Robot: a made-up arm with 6 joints.
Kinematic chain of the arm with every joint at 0, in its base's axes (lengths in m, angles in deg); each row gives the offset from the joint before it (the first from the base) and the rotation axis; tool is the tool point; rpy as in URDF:
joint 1: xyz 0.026 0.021 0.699 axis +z
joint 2: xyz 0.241 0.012 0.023 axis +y
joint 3: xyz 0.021 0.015 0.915 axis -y
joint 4: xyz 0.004 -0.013 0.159 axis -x
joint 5: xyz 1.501 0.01 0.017 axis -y
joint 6: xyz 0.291 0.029 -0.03 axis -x
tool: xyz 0.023 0.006 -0.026 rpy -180 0 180
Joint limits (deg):
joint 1: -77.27..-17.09
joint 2: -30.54..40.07
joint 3: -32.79..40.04
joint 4: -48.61..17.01
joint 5: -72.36..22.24
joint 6: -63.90..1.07
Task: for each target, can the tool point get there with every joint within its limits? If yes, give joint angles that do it. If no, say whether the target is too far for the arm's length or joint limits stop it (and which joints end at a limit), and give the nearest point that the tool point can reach.
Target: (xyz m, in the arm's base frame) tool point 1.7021 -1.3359 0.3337
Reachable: yes | joints -40.94 31.69 -12.26 -1.36 3.74 -35.88
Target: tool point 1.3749 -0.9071 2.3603
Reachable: yes | joints -37.16 -15.45 8.63 -3.34 -19.44 -19.27
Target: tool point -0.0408 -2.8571 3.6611
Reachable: no: too far | nearest point 0.4351 -1.8803 2.6844 | short by 1.461 m
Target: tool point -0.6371 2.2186 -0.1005
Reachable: no: joint limits stop it (at a limit: joint 1, joint 2, joint 3, joint 5) | nearest point 1.2472 -0.1551 -0.0953 | short by 3.031 m
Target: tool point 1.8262 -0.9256 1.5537
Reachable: yes | joints -29.80 -3.64 -11.55 4.03 8.35 -33.52
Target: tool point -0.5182 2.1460 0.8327
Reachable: no: joint limits stop it (at a limit: joint 1, joint 2, joint 3, joint 4, joint 5, joint 6) | nearest point 1.3850 -0.1165 1.4546 | short by 3.021 m
